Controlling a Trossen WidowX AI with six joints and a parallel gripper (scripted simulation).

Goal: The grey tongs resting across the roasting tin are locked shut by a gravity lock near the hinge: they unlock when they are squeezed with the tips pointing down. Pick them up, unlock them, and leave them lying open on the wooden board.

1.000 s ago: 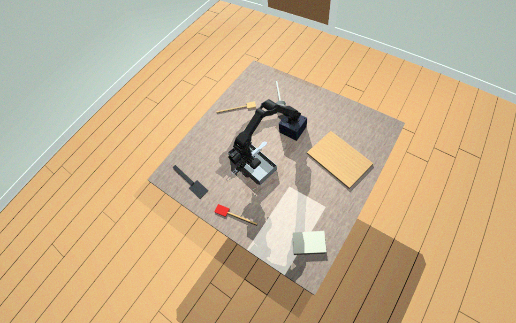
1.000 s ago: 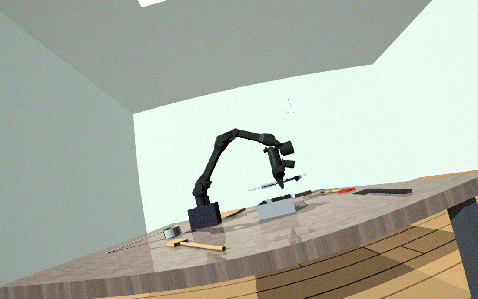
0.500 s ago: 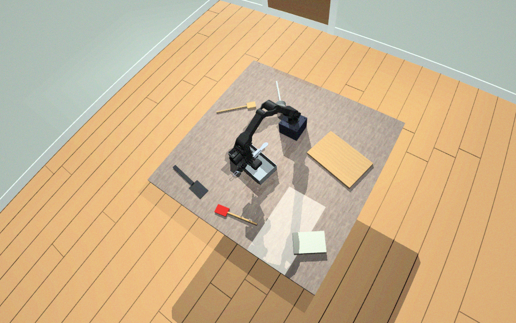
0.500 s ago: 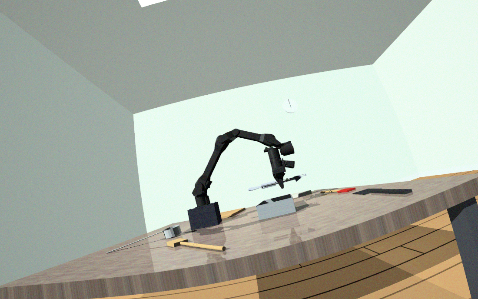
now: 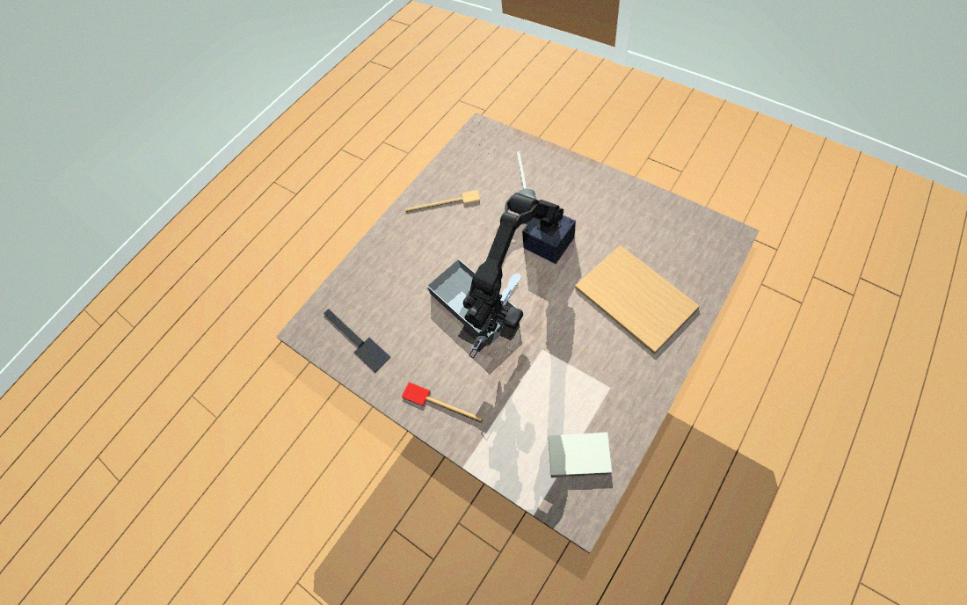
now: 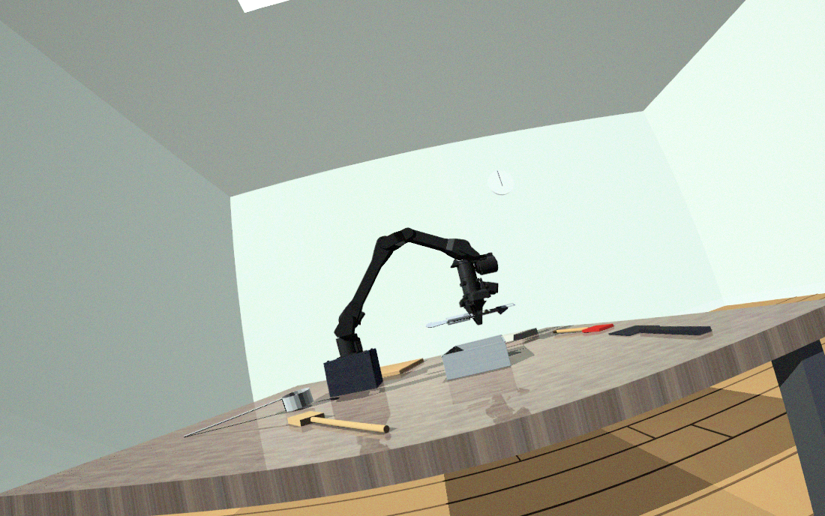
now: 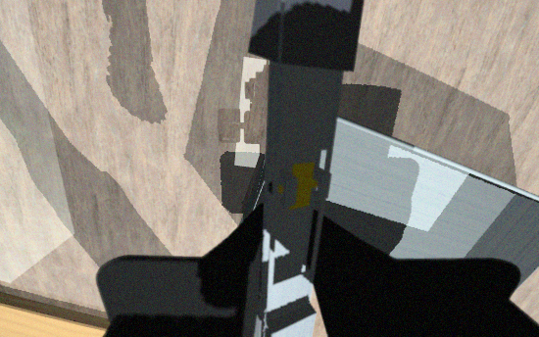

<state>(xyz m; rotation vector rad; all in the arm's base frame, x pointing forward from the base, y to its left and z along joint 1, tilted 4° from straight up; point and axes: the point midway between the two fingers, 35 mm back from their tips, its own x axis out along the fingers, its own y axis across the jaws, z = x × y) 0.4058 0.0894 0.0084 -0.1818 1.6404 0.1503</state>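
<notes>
The yellow lock piece is 30 mm ahead of my gripper tip, 10 mm to the left of it and 40 mm above it. Also, from my gripper tip: pale block (160 mm ahead, 460 mm to the left, 90 mm below); then red spatula (320 mm ahead, 100 mm below); then grey roasting tin (30 mm behind, 140 mm to the right, 80 mm below).
</notes>
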